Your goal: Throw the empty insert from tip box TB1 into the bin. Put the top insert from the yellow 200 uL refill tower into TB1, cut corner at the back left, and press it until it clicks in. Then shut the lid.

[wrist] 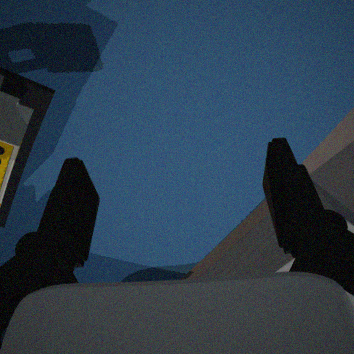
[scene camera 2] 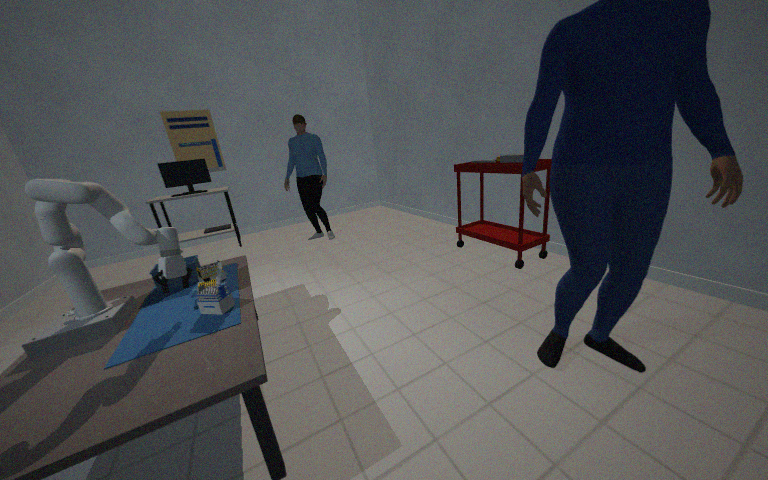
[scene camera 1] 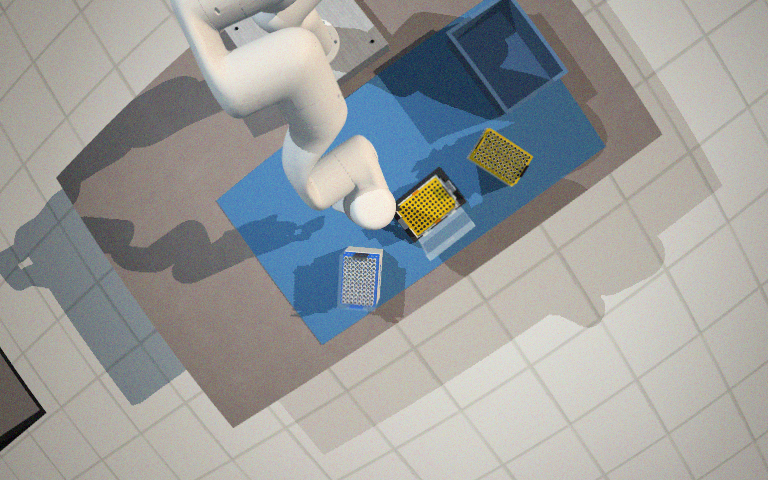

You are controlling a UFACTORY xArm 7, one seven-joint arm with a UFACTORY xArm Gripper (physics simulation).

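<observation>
Tip box TB1 (scene camera 1: 404, 230) (wrist: 39, 106) is a dark box near the mat's middle; its clear lid (scene camera 1: 447, 234) is open towards the table's outer edge. A yellow insert (scene camera 1: 427, 206) (wrist: 5, 159) with dark, empty-looking holes sits in it. The yellow refill tower (scene camera 1: 501, 157) stands beyond the box, with pale tips in its top insert. The bin (scene camera 1: 536, 92) is a blue open box at the mat's upper right in scene camera 1. My gripper (scene camera 2: 172, 285) (wrist: 175, 169) is open and empty, above the mat beside TB1; the arm hides it in scene camera 1.
A blue-and-white refill tower (scene camera 1: 360, 280) (scene camera 2: 215, 305) stands on the blue mat (scene camera 1: 260, 198) near the table's outer edge. One person in dark blue (scene camera 2: 611, 135) is in the foreground, and another in light blue (scene camera 2: 305, 155) is farther back. A red cart (scene camera 2: 487, 167) stands behind.
</observation>
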